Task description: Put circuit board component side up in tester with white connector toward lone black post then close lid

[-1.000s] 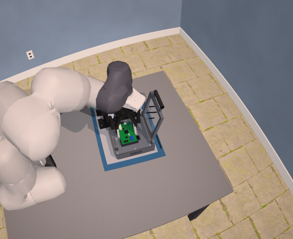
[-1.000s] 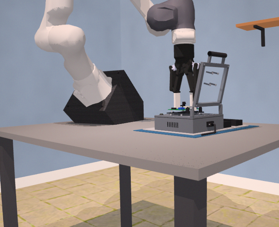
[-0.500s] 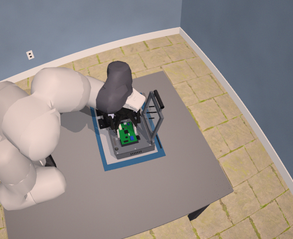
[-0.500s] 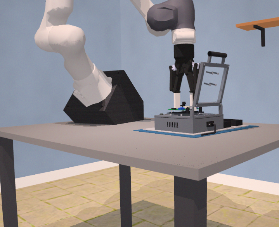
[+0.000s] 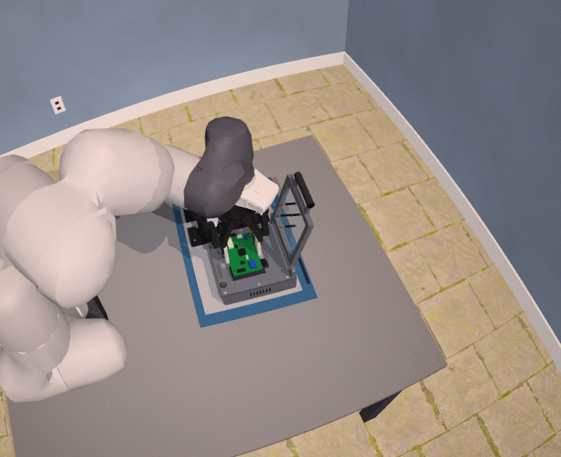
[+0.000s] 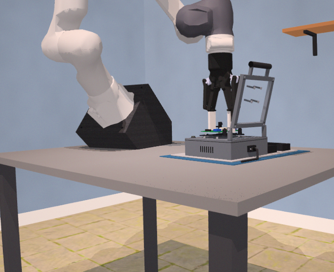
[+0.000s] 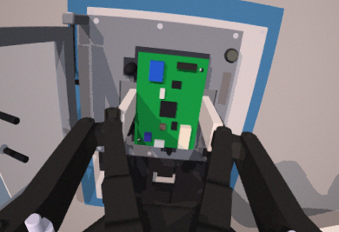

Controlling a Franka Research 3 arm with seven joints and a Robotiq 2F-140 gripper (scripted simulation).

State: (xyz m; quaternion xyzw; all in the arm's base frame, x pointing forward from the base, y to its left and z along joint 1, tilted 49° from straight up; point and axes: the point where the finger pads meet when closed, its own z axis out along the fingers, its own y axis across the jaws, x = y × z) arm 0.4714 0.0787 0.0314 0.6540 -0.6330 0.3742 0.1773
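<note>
The green circuit board lies 2 cm below my hand. The rest, counted from my hand: black nest 1 cm ahead, 1 cm to the left, 3 cm below; then tester lid 12 cm ahead, 1 cm to the right, 8 cm above.
</note>
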